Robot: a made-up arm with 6 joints. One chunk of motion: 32 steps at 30 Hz.
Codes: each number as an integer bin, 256 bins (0 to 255) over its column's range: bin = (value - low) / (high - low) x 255, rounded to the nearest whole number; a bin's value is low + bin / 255 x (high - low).
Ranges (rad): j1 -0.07..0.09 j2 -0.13..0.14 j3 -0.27..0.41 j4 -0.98..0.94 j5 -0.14..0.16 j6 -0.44..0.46
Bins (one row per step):
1: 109 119 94 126 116 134
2: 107 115 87 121 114 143
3: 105 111 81 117 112 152
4: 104 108 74 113 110 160
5: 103 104 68 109 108 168
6: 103 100 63 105 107 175
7: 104 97 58 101 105 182
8: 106 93 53 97 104 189
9: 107 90 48 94 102 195
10: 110 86 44 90 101 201
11: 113 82 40 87 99 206
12: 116 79 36 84 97 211
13: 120 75 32 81 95 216
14: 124 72 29 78 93 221
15: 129 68 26 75 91 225
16: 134 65 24 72 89 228
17: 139 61 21 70 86 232
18: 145 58 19 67 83 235
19: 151 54 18 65 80 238
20: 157 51 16 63 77 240
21: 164 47 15 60 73 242
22: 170 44 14 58 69 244
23: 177 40 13 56 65 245
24: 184 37 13 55 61 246
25: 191 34 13 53 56 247
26: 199 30 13 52 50 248
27: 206 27 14 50 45 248
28: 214 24 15 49 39 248
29: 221 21 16 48 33 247
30: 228 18 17 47 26 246
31: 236 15 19 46 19 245
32: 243 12 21 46 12 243
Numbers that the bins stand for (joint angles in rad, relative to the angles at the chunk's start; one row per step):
1: -0.0016 -0.0040 -0.0193 -0.0313 -0.0035 0.0329
2: -0.0029 -0.0082 -0.0380 -0.0689 -0.0059 0.0647
3: -0.0041 -0.0125 -0.0540 -0.0991 -0.0082 0.0965
4: -0.0047 -0.0156 -0.0727 -0.1292 -0.0106 0.1247
5: -0.0054 -0.0199 -0.0887 -0.1593 -0.0129 0.1529
6: -0.0054 -0.0241 -0.1020 -0.1894 -0.0141 0.1776
7: -0.0047 -0.0273 -0.1153 -0.2195 -0.0165 0.2024
8: -0.0035 -0.0315 -0.1287 -0.2496 -0.0176 0.2271
9: -0.0029 -0.0347 -0.1420 -0.2722 -0.0200 0.2482
10: -0.0010 -0.0389 -0.1527 -0.3024 -0.0212 0.2694
11: 0.0009 -0.0432 -0.1633 -0.3249 -0.0235 0.2871
12: 0.0028 -0.0464 -0.1740 -0.3475 -0.0259 0.3047
13: 0.0053 -0.0506 -0.1847 -0.3701 -0.0282 0.3224
14: 0.0078 -0.0538 -0.1927 -0.3927 -0.0306 0.3400
15: 0.0109 -0.0580 -0.2007 -0.4153 -0.0329 0.3541
16: 0.0141 -0.0612 -0.2060 -0.4379 -0.0353 0.3647
17: 0.0172 -0.0654 -0.2140 -0.4529 -0.0388 0.3788
18: 0.0210 -0.0686 -0.2193 -0.4755 -0.0424 0.3894
19: 0.0247 -0.0728 -0.2220 -0.4906 -0.0459 0.4000
20: 0.0285 -0.0760 -0.2273 -0.5056 -0.0494 0.4071
21: 0.0329 -0.0802 -0.2300 -0.5282 -0.0541 0.4141
22: 0.0367 -0.0834 -0.2327 -0.5433 -0.0588 0.4212
23: 0.0411 -0.0876 -0.2353 -0.5584 -0.0635 0.4247
24: 0.0455 -0.0908 -0.2353 -0.5659 -0.0682 0.4282
25: 0.0498 -0.0940 -0.2353 -0.5809 -0.0741 0.4318
26: 0.0549 -0.0982 -0.2353 -0.5885 -0.0812 0.4353
27: 0.0593 -0.1014 -0.2327 -0.6035 -0.0871 0.4353
28: 0.0643 -0.1046 -0.2300 -0.6111 -0.0941 0.4353
29: 0.0687 -0.1078 -0.2273 -0.6186 -0.1012 0.4318
30: 0.0731 -0.1109 -0.2247 -0.6261 -0.1094 0.4282
31: 0.0781 -0.1141 -0.2193 -0.6336 -0.1176 0.4247
32: 0.0825 -0.1173 -0.2140 -0.6336 -0.1259 0.4176

